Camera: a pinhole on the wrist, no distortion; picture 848 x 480 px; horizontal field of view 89.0 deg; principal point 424.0 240.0 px. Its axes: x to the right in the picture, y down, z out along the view. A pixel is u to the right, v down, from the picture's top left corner.
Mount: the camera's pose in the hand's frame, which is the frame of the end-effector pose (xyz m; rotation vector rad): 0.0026 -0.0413 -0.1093 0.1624 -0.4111 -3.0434
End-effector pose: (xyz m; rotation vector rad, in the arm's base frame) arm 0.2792 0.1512 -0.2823 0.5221 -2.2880 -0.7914
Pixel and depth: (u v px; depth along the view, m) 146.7 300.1 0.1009
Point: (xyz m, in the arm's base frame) 0.2447 0.1023 -0.2708
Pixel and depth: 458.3 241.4 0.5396
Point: 0.0572 0.4366 -0.5101
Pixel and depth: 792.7 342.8 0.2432
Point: 0.3657 0.2861 -0.4901
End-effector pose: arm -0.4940 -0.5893 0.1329 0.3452 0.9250 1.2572
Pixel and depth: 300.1 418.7 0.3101
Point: -0.2683 -0.4984 0.1955
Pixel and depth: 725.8 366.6 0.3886
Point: -0.2516 -0.8236 0.3703
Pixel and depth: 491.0 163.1 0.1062
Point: -0.5073 -0.6163 0.1374
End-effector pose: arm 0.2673 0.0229 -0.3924 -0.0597 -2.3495 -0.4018
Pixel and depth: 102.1 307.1 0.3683
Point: -0.0920 0.1128 -0.4182
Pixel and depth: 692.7 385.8 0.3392
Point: 0.2768 0.0333 -0.7313
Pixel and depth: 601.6 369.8 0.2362
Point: 0.2584 0.0170 -0.5735
